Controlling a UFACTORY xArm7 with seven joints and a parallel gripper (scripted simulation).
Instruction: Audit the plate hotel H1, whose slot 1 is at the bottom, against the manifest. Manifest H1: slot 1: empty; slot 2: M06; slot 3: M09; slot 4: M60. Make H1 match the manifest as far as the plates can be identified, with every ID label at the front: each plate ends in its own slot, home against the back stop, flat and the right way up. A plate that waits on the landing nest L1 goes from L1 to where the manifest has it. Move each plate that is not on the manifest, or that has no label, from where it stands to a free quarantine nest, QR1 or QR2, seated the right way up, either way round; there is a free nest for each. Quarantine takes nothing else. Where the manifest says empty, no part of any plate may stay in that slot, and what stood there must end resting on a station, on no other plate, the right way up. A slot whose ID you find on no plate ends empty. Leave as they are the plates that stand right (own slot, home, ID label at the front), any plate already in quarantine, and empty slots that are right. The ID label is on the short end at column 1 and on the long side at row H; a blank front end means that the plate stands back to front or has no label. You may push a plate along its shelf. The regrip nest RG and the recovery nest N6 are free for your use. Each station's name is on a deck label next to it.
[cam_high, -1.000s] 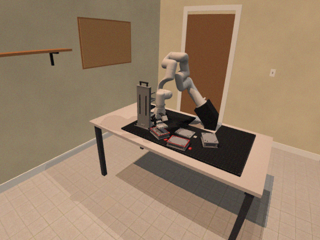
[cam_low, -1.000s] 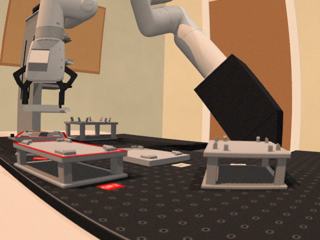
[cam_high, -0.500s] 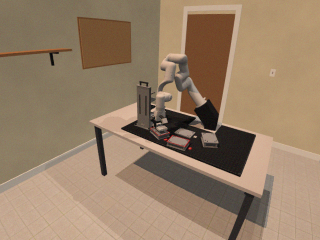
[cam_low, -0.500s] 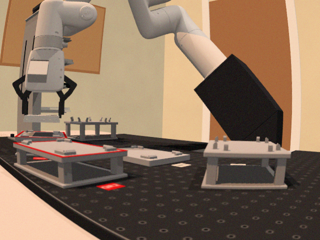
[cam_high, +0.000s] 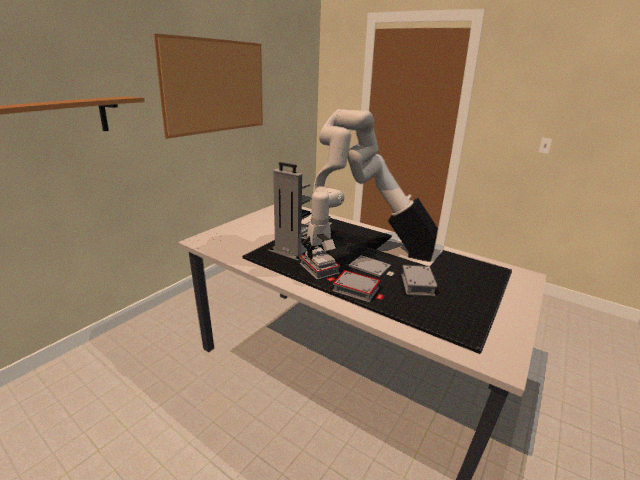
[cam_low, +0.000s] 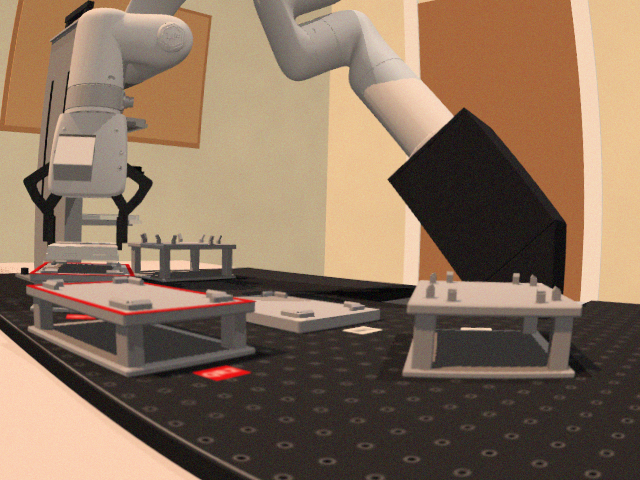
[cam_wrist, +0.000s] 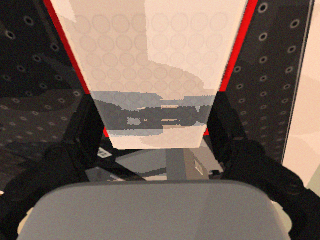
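My gripper is now 10 mm to the right of the pale plate and 10 mm above it. Also, from my hand: hotel tower: 10 mm behind, 210 mm to the right, 130 mm above; clear plate: 90 mm behind, 220 mm to the right, 30 mm above; H1 deck label: 160 mm behind, 130 mm to the right, 70 mm below.
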